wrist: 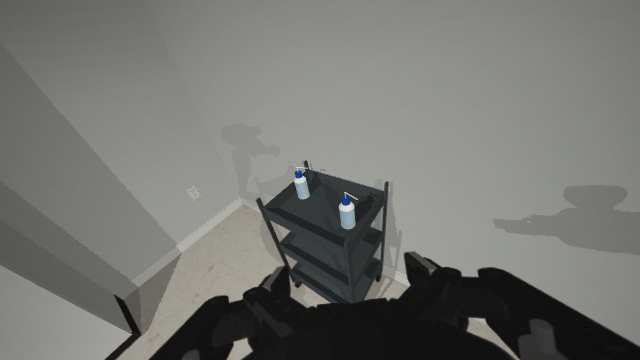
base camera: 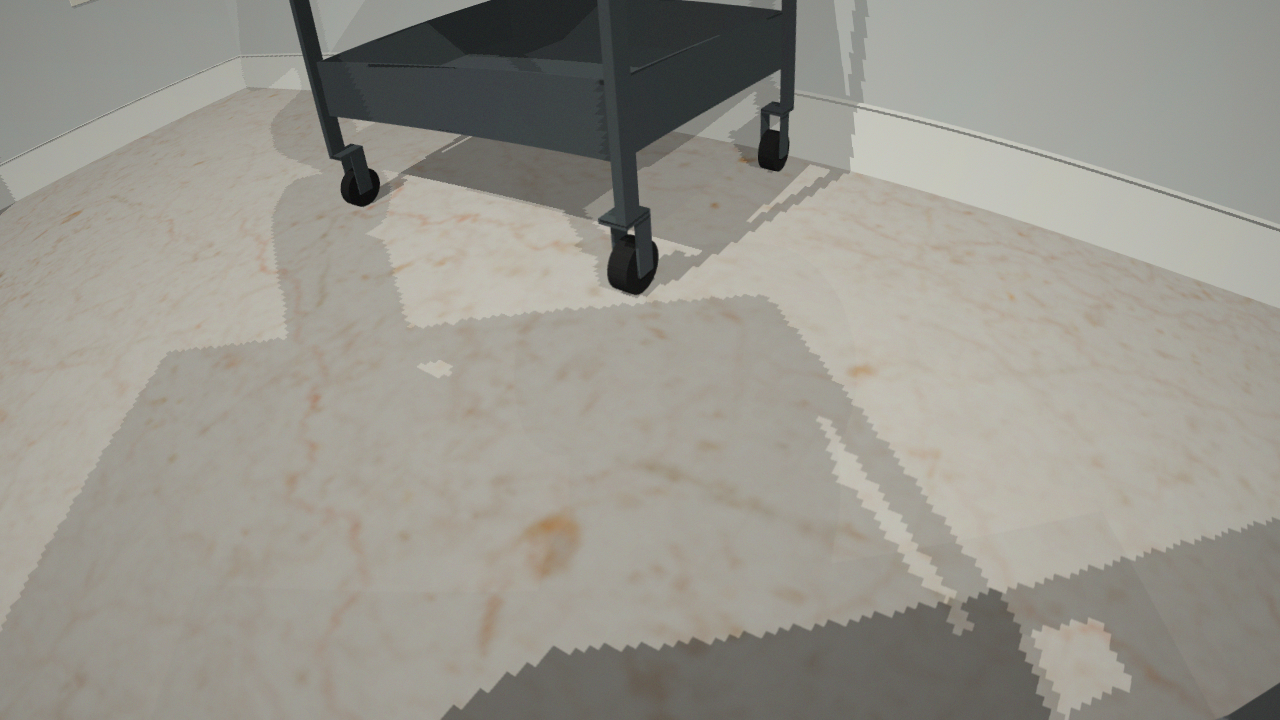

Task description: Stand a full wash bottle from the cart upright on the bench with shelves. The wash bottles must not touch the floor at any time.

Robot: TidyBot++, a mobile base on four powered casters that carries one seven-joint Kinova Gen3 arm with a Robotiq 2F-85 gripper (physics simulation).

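Places are measured from the arm's base along level axes (x ahead, y left, z up), in metres.
Pixels of known places: gripper, between the fingertips: (wrist: 346,272).
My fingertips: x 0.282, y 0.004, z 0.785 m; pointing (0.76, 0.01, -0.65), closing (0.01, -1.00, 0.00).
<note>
Behind a point stands the place of what it marks.
A dark grey three-tier cart (base camera: 465,102) {x 0.712, y 0.129, z -0.232 m} (wrist: 305,218) {x 0.838, y 0.153, z 0.266 m} stands near the corner. In the wrist view two wash bottles stand upright on its top tray, both with blue caps, thin white spouts and pale blue bodies. One wash bottle (wrist: 302,187) {x 0.970, y 0.158, z 0.340 m} is at the back left of the tray. The other wash bottle (wrist: 347,215) {x 0.749, y -0.029, z 0.347 m} is nearer, at the right. My gripper (wrist: 346,272) {x 0.282, y 0.004, z 0.785 m} is open and empty, its fingers wide apart, short of the cart and away from both bottles. The bench with shelves does not show in either view.
The cart's front caster (base camera: 631,264) {x 0.605, y -0.010, z -0.359 m} rests on the floor (base camera: 537,429) {x 0.458, y 0.067, z -0.396 m}. A wall with a white baseboard (base camera: 1029,188) {x 0.721, y -0.471, z -0.353 m} runs behind and right of the cart. Another wall with an outlet (wrist: 194,193) {x 1.521, y 1.166, z 0.001 m} is at the left. Part of a white cabinet (wrist: 50,305) {x 0.591, y 1.293, z 0.168 m} shows at the lower left of the wrist view.
</note>
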